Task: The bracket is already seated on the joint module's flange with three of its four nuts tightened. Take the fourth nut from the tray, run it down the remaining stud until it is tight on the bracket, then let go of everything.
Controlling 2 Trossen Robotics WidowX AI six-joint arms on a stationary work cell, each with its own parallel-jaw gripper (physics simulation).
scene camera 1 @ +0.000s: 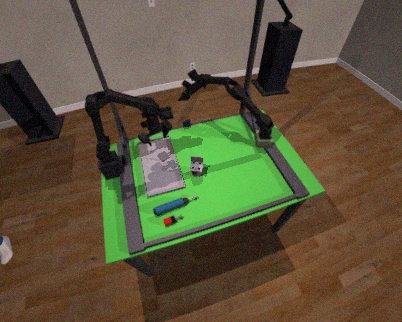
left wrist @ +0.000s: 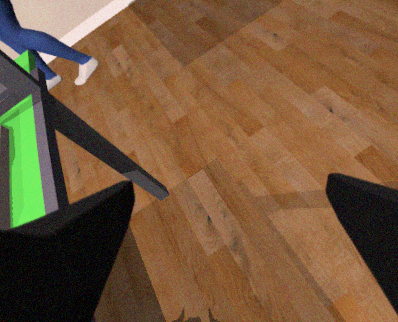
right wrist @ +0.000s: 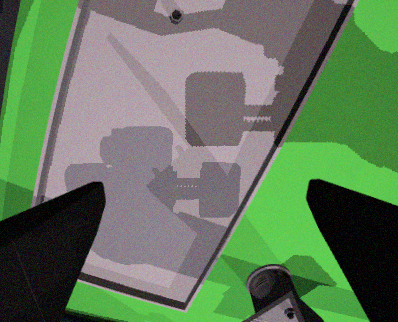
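The joint module (scene camera 1: 196, 171) (right wrist: 262, 286) stands near the table's middle, with the grey bracket (scene camera 1: 196, 161) (right wrist: 274, 313) on it. Part of the bracket shows at the right wrist view's bottom edge, with one dark nut (right wrist: 290, 313); the rest is cut off. The pale tray (scene camera 1: 150, 191) (right wrist: 100, 65) lies to its left in the scene view. A dark loose nut (right wrist: 175, 16) lies in it, near the right wrist view's top. My right gripper (scene camera 1: 156, 137) (right wrist: 207, 190) is open and empty above the tray. My left gripper (scene camera 1: 184, 94) (left wrist: 229, 186) is open and empty, raised beyond the table's far edge.
A blue tool (scene camera 1: 171, 206) and a small red and black tool (scene camera 1: 169, 221) lie toward the table's front left. A dark frame beam (scene camera 1: 220, 223) runs along the front. A small dark box (scene camera 1: 186, 123) is at the far edge. A person's blue-clad legs (left wrist: 55, 46) show in the left wrist view.
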